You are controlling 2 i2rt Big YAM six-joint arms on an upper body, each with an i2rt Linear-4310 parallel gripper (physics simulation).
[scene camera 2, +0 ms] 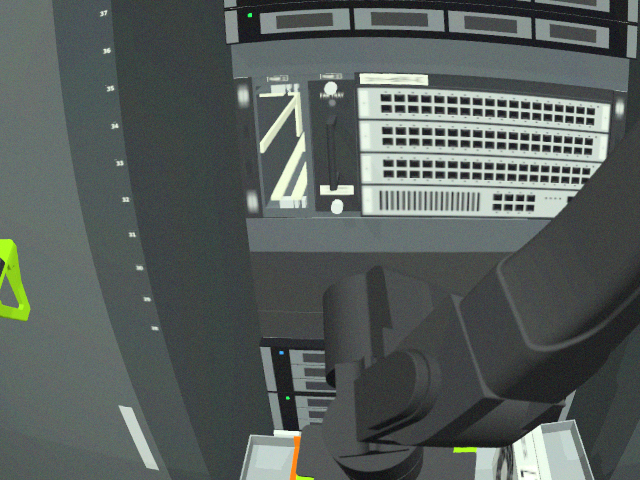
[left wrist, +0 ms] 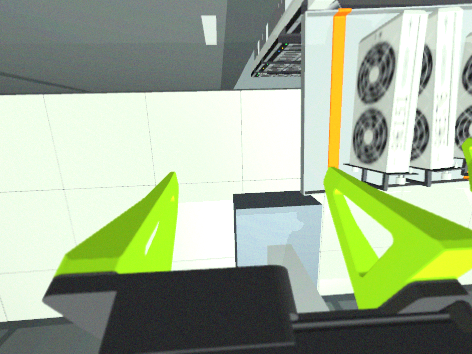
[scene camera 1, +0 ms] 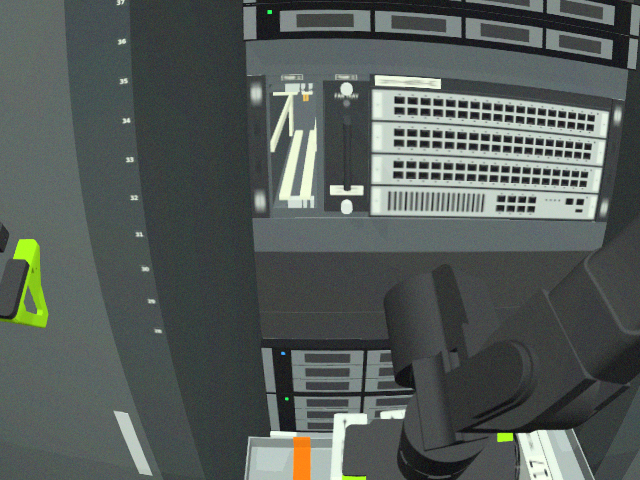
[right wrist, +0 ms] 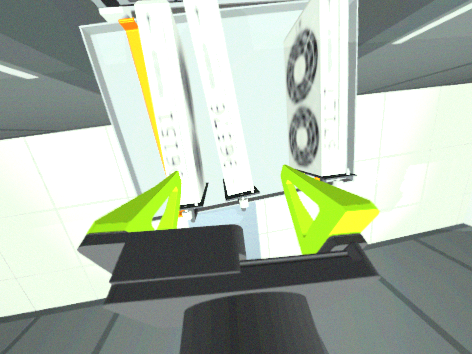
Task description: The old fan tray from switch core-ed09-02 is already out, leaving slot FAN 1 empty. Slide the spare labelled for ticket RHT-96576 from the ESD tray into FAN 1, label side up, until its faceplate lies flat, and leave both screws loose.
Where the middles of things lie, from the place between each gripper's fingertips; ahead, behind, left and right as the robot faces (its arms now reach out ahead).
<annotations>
Right now my right hand is 58 cm short of the line cards (scene camera 2: 429, 145), 12 cm to the left of it and 21 cm below it.
My left hand is 57 cm short of the line cards, 49 cm to the left of it and 4 cm below it.
</annotations>
